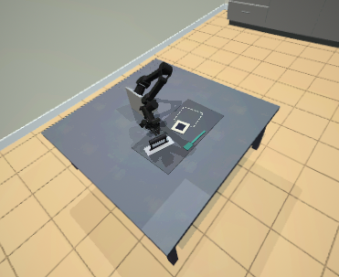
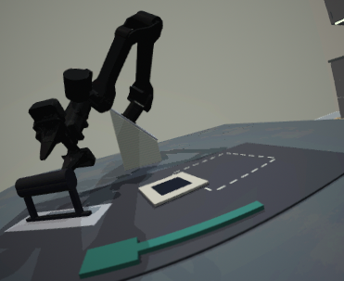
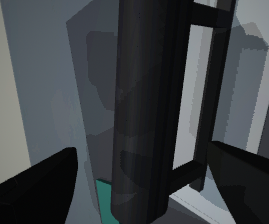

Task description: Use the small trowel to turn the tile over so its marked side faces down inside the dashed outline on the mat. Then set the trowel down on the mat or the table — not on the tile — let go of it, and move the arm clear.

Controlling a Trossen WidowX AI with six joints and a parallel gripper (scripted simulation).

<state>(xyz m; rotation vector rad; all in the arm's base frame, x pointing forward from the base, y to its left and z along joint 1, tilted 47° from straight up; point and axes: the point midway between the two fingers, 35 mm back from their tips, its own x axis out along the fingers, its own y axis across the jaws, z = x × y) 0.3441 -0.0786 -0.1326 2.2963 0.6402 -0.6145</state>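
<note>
Right now the black handled tool is 50 mm below my gripper tip, 20 mm ahead of it and 10 mm to the left of it. From my gripper tip the other things lie so: dark mat: 180 mm to the left, 110 mm below, 30 mm ahead; then teal trowel: 170 mm ahead, 160 mm to the left, 90 mm below; then white tile: 210 mm to the left, 90 mm below, 10 mm ahead.
</note>
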